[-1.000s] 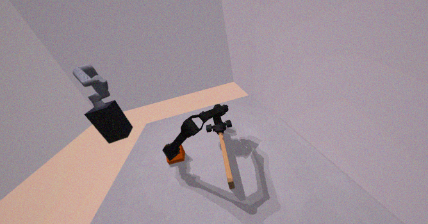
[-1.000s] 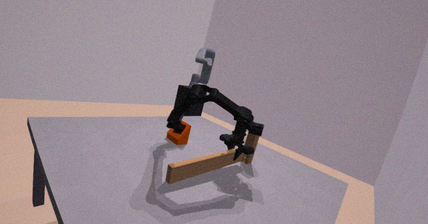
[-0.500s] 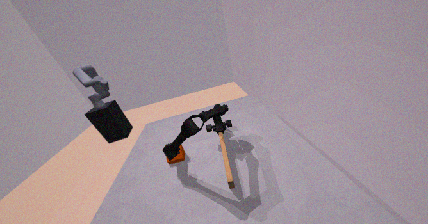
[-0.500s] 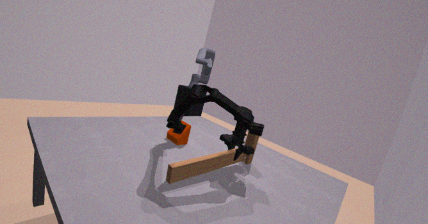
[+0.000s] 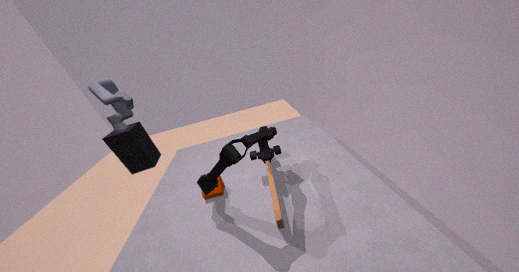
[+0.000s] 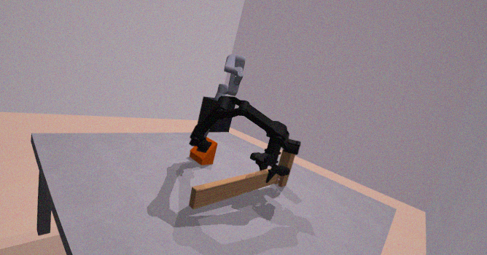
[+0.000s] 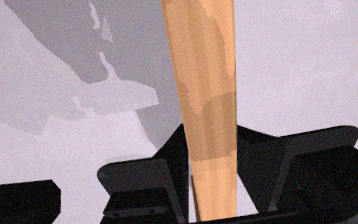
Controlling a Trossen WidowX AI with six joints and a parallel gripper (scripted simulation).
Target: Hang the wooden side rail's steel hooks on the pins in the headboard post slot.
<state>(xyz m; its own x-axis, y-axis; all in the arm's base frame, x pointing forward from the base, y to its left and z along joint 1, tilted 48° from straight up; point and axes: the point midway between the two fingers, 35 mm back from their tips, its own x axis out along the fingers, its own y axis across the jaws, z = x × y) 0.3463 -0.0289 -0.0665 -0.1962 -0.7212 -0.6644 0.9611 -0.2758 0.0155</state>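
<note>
Now: gripper tip 2 cm short of the wooden headboard post, 14 cm to the right of it and 4 cm below it.
</note>
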